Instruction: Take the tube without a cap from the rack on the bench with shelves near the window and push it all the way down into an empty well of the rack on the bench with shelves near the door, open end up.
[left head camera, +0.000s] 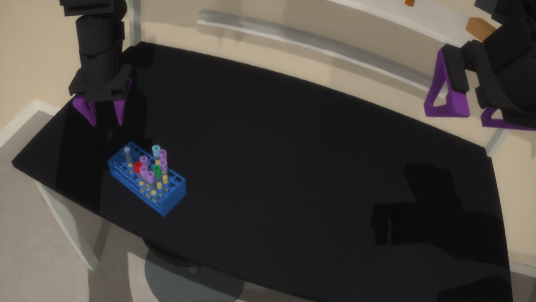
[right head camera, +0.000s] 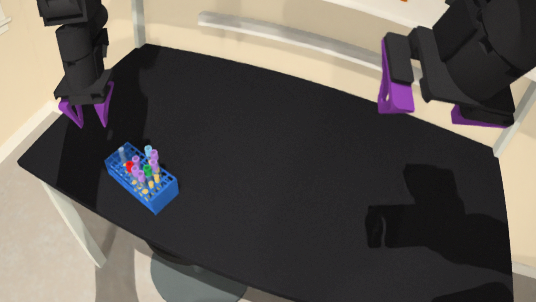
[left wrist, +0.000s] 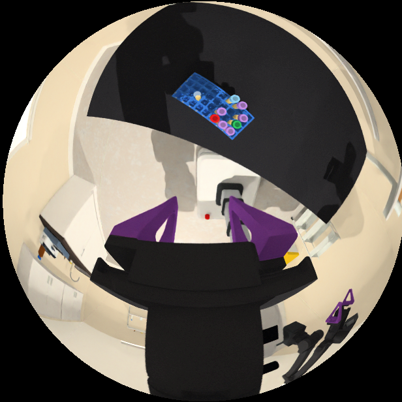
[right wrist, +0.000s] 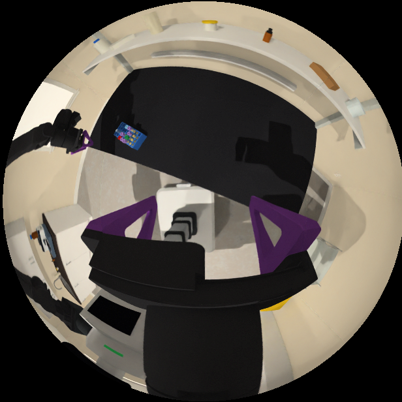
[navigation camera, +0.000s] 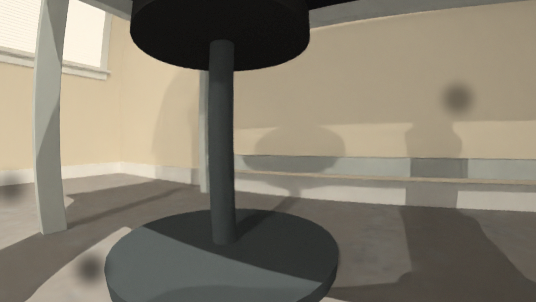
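Note:
A blue rack (left head camera: 173, 201) (right head camera: 166, 200) (left wrist: 243, 129) (right wrist: 136, 144) stands on the black bench, with several capped tubes in it. The tube without a cap (left head camera: 127, 153) (right head camera: 121, 152) (left wrist: 197, 94) stands upright near the rack's far-left end, apart from the capped ones. My left gripper (left head camera: 107, 124) (right head camera: 93, 126) (left wrist: 202, 201) is partly open and empty, pointing down above the bench, behind and a little left of the rack in the head views. My right gripper (left head camera: 475, 119) (right head camera: 432, 116) (right wrist: 202, 200) is wide open and empty, high at the right. The other rack does not show.
The black bench (left head camera: 300, 190) (right head camera: 300, 190) has a shelf (right wrist: 240, 37) behind it, bearing a brown bottle (right wrist: 267, 36) and a brown box (right wrist: 324, 76). A metal rail (left head camera: 300, 45) runs along the wall. A round stool (navigation camera: 220, 25) stands under the bench's front edge.

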